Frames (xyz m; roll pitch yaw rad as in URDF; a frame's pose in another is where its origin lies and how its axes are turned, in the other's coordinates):
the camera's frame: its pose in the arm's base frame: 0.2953 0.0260 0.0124 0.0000 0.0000 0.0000
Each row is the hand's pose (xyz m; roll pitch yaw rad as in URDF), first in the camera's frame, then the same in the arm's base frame.
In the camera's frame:
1: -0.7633 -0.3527 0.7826 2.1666 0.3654 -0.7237
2: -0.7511 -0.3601 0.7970 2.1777 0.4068 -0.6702
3: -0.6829 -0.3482 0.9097 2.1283 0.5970 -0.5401
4: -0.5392 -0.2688 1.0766 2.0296 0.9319 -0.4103
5: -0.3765 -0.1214 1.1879 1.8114 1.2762 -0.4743
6: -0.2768 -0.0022 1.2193 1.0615 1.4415 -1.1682
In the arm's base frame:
1: -0.4680 -0.3267 0.7950 2.1666 0.3654 -0.7237
2: -0.4558 -0.3341 0.8094 2.1777 0.4068 -0.6702
3: -0.3876 -0.3222 0.9221 2.1283 0.5970 -0.5401
4: -0.2439 -0.2428 1.0890 2.0296 0.9319 -0.4103
5: -0.0812 -0.0954 1.2003 1.8114 1.2762 -0.4743
6: 0.0185 0.0238 1.2317 1.0615 1.4415 -1.1682

